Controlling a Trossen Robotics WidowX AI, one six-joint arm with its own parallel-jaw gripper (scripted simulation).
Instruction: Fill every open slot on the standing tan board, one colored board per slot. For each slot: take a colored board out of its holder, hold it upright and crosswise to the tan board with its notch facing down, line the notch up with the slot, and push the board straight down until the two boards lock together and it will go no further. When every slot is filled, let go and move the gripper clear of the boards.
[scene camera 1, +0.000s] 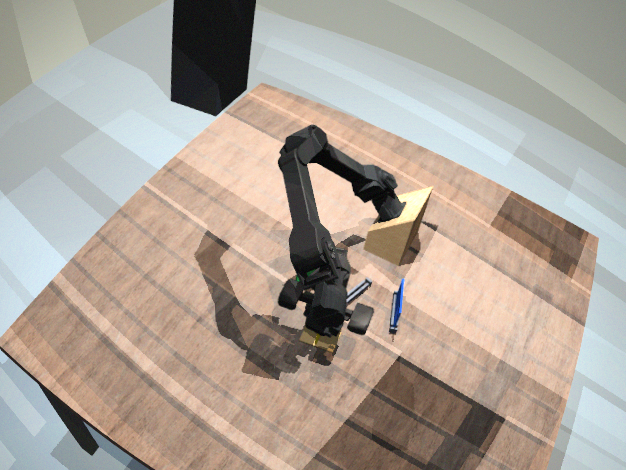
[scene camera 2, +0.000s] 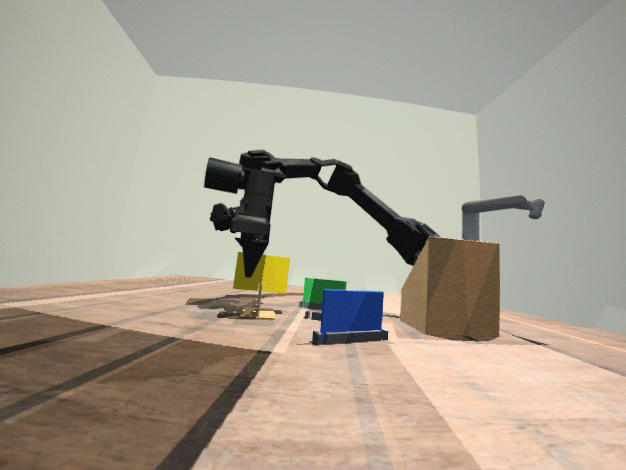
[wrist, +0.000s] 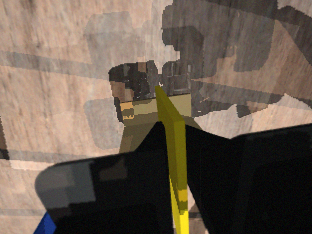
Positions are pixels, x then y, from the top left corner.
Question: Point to my gripper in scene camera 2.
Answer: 248, 277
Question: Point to a yellow board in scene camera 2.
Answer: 272, 271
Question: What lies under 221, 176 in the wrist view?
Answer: My gripper.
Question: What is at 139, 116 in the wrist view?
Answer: A tan board.
